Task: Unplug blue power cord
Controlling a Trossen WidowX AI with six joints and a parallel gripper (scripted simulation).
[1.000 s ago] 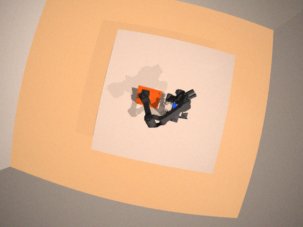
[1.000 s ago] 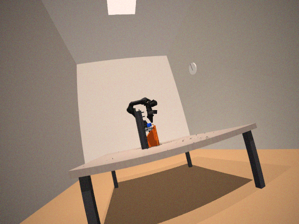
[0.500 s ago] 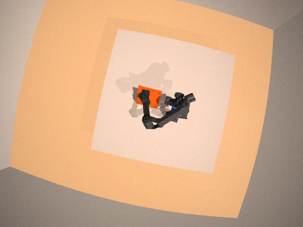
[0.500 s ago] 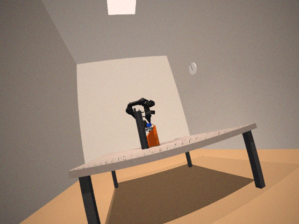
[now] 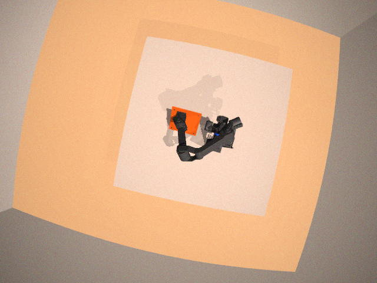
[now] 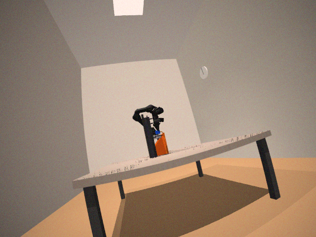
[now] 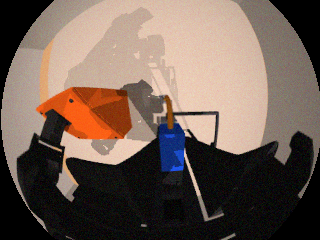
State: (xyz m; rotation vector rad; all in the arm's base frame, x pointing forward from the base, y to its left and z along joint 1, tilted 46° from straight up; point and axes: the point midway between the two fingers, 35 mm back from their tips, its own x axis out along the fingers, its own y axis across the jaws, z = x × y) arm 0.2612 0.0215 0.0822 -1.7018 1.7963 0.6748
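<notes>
Right now my gripper tip is 30 mm to the left of the blue plug.
</notes>
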